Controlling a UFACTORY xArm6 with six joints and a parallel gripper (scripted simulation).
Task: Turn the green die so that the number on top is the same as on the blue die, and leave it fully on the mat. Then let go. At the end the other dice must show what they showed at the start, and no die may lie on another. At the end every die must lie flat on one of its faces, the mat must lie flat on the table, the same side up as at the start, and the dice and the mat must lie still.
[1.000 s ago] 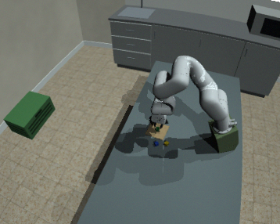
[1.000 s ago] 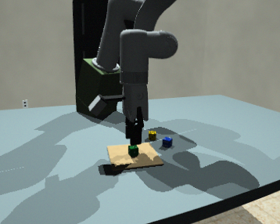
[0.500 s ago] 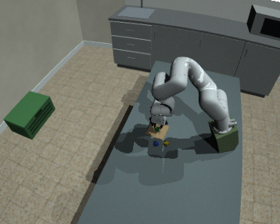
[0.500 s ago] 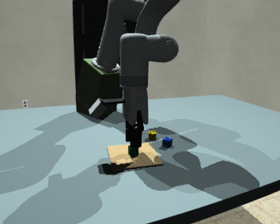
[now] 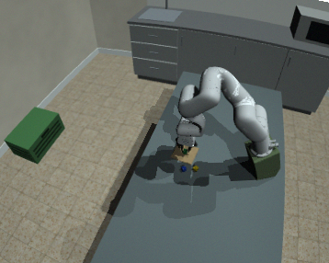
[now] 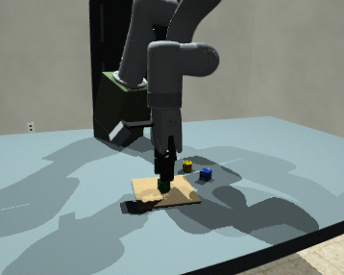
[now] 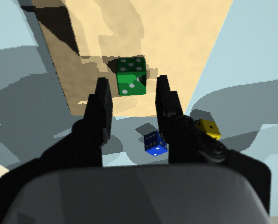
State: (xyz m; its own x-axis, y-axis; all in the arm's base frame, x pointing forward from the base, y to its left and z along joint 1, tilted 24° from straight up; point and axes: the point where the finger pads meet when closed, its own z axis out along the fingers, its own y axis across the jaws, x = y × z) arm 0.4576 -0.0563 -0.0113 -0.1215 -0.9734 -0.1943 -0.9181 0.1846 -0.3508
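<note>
The green die lies 40 mm below my hand. The rest, counted from my hand: yellow die 110 mm to the left, 80 mm behind, 40 mm below; then tan mat 50 mm below; then blue die 130 mm to the left, 40 mm below, 10 mm behind.
</note>
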